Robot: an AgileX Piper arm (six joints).
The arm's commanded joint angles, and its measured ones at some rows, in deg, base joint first. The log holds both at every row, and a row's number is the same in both.
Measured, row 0:
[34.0 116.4 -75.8 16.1 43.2 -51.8]
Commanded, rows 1 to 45:
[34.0 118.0 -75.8 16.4 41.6 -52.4]
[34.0 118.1 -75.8 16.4 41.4 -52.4]
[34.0 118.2 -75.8 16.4 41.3 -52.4]
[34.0 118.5 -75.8 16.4 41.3 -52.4]
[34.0 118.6 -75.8 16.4 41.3 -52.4]
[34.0 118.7 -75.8 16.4 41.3 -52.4]
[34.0 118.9 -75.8 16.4 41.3 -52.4]
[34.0 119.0 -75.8 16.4 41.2 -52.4]
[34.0 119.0 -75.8 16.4 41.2 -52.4]
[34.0 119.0 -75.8 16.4 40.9 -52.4]
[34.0 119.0 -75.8 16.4 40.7 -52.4]
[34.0 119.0 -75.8 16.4 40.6 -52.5]
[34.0 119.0 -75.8 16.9 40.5 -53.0]
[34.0 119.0 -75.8 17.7 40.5 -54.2]
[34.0 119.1 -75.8 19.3 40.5 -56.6]
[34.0 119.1 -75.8 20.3 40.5 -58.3]
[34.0 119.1 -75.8 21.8 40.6 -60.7]
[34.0 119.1 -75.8 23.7 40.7 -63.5]
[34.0 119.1 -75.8 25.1 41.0 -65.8]
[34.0 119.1 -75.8 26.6 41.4 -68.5]
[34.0 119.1 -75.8 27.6 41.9 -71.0]
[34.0 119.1 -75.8 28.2 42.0 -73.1]
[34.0 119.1 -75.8 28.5 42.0 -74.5]
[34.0 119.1 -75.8 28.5 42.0 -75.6]
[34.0 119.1 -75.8 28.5 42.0 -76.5]
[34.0 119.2 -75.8 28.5 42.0 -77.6]
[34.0 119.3 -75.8 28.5 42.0 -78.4]
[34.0 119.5 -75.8 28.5 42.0 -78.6]
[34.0 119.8 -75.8 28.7 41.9 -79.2]
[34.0 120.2 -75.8 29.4 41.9 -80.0]
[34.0 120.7 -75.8 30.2 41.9 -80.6]
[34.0 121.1 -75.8 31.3 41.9 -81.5]
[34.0 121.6 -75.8 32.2 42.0 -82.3]
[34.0 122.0 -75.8 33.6 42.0 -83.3]
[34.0 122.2 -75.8 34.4 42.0 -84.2]
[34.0 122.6 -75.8 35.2 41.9 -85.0]
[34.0 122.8 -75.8 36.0 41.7 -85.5]
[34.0 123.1 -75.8 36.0 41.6 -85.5]
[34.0 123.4 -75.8 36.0 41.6 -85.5]
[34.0 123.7 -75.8 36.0 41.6 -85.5]
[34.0 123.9 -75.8 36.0 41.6 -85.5]
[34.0 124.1 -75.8 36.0 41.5 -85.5]
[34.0 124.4 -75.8 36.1 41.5 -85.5]
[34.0 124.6 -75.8 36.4 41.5 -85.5]
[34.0 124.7 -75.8 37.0 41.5 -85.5]
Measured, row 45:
[33.9 122.3 -76.2 36.3 41.8 -85.0]
